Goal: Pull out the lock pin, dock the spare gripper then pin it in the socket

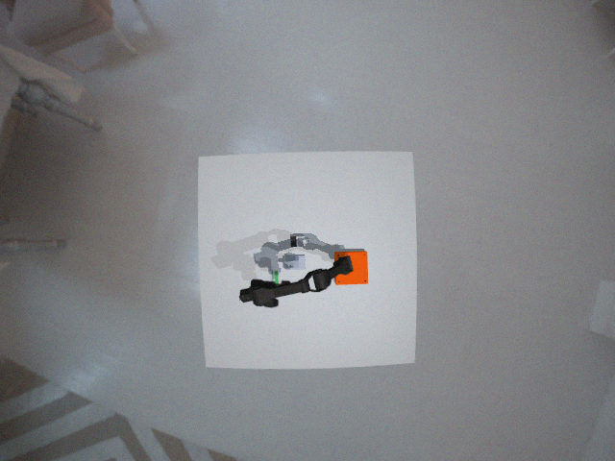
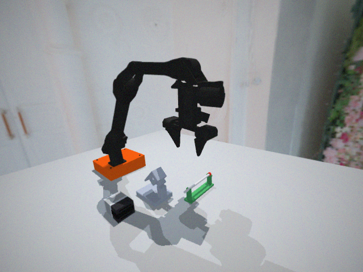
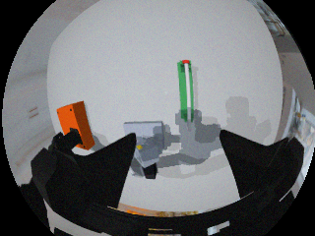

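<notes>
Now: gripper tip 120 mm past the spare gripper, 220 mm to the left of it and 140 mm above it. Round my gripper tip: grey mount 70 mm behind, 90 mm to the right, 110 mm below; then green cradle 20 mm ahead, 30 mm to the left, 140 mm below.
</notes>
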